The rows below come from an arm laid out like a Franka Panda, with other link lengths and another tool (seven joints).
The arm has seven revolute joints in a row. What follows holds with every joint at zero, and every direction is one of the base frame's.
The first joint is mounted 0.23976 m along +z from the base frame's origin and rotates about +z.
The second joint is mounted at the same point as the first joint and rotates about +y.
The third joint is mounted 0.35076 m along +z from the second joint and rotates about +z.
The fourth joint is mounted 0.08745 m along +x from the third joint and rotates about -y.
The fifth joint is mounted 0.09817 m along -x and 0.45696 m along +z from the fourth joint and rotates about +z.
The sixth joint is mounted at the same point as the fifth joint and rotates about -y.
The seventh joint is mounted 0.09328 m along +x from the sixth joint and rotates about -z.
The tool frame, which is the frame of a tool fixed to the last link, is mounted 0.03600 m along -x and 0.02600 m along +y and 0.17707 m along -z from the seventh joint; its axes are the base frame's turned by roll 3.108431, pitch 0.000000 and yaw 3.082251 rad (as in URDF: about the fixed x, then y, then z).
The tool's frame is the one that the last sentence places.
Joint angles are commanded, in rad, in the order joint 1, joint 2, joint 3, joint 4, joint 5, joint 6, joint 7. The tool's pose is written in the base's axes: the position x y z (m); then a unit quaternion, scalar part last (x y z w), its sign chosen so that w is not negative. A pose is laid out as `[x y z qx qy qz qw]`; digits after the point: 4 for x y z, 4 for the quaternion.
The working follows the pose.
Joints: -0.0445 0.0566 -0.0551 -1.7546 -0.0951 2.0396 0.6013
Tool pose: [0.6895 -0.0382 0.4135 0.3506 0.9277 0.0026 0.1280]
Where each joint sits with the arm in this pose, in the base's axes (m; each line is computed from the numbers above, not from the rounded line before):
joint 1: 0.0000 0.0000 0.2398
joint 2: 0.0000 0.0000 0.2398
joint 3: 0.0198 -0.0009 0.5900
joint 4: 0.1067 -0.0096 0.5850
joint 5: 0.5716 -0.0560 0.5716
joint 6: 0.5716 -0.0560 0.5716
joint 7: 0.6623 -0.0610 0.5925
the tool: 0.6895 -0.0382 0.4135

